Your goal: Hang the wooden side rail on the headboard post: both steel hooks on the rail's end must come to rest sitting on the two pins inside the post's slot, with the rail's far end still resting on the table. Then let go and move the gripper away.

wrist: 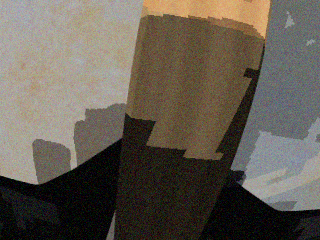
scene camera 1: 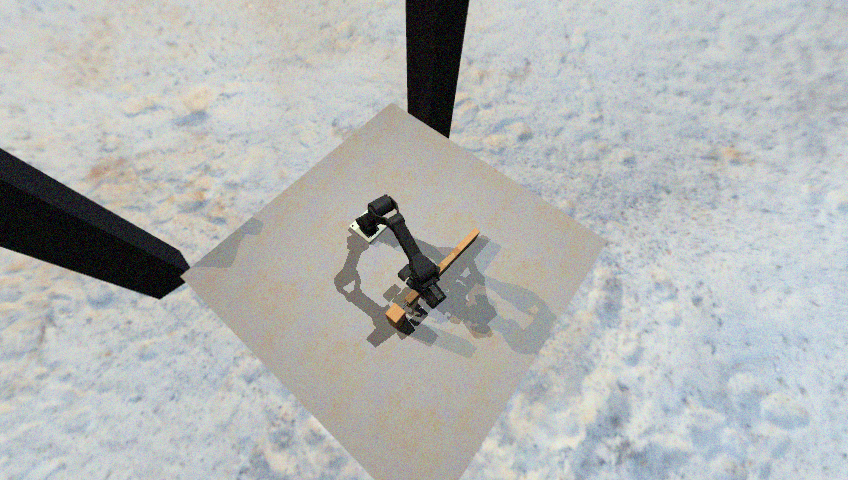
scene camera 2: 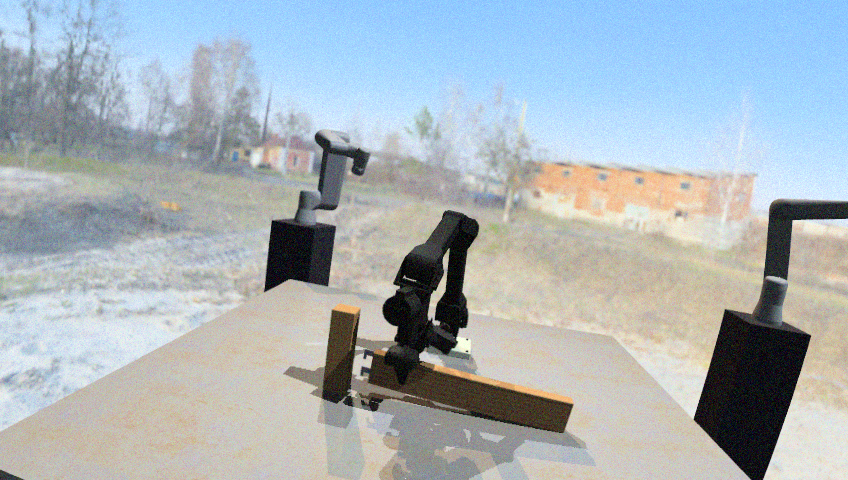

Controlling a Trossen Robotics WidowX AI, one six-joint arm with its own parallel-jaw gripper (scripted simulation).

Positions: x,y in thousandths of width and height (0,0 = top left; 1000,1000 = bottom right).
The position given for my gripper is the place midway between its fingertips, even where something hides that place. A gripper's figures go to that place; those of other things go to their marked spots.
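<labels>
My gripper (wrist: 492,627) is 100 mm from the lens, while a wooden side rail (wrist: 605,327) is 40 mm from the lens.
</labels>
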